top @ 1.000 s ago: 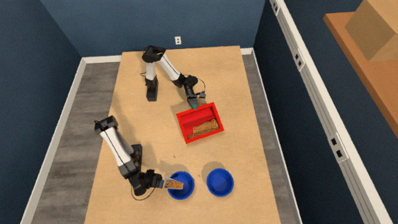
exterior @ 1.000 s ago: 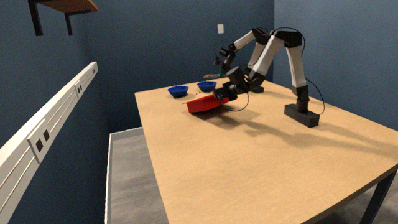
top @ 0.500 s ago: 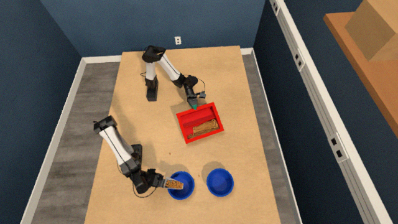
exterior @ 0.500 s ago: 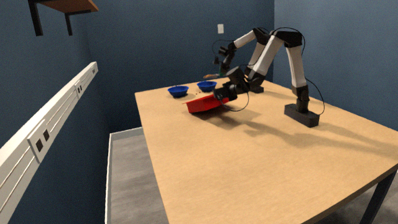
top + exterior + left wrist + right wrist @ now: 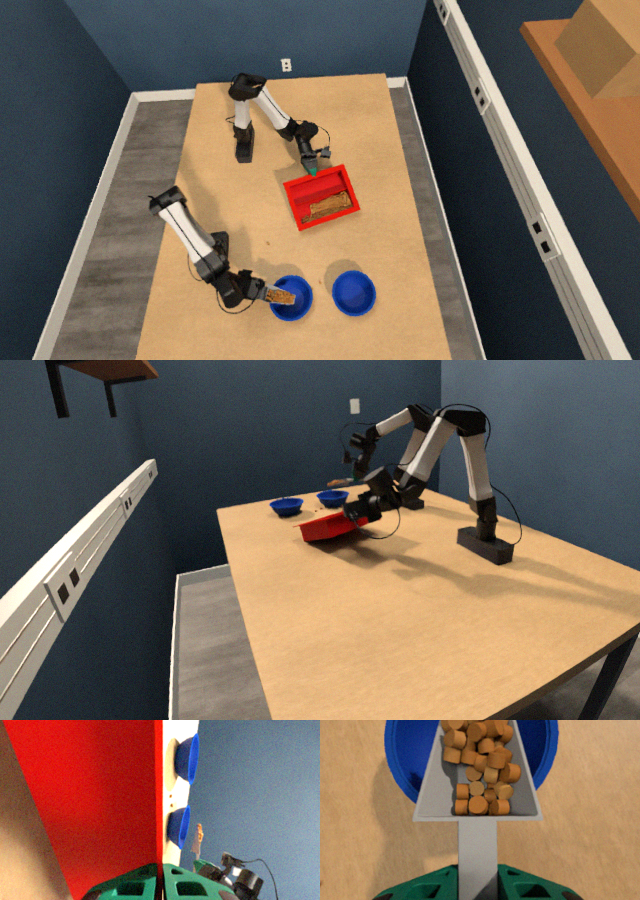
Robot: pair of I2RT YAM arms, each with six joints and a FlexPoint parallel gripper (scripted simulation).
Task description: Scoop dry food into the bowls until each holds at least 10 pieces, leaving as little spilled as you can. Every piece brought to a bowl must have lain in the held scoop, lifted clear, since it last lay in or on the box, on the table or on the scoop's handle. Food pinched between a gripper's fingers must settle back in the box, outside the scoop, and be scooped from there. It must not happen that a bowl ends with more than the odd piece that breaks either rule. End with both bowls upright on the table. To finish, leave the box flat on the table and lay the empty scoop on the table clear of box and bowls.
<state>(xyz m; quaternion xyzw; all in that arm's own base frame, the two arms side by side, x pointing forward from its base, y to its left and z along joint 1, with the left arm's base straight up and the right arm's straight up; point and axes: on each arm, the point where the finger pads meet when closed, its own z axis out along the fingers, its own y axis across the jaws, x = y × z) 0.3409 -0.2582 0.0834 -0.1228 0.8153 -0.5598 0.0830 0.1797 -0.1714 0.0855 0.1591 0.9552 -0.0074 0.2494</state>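
Observation:
My right gripper is now 40 mm short of the grey scoop, 10 mm to the left of it and 10 mm above it. From my right hand the other things lie so: red box 200 mm ahead, 410 mm to the left, 40 mm below.

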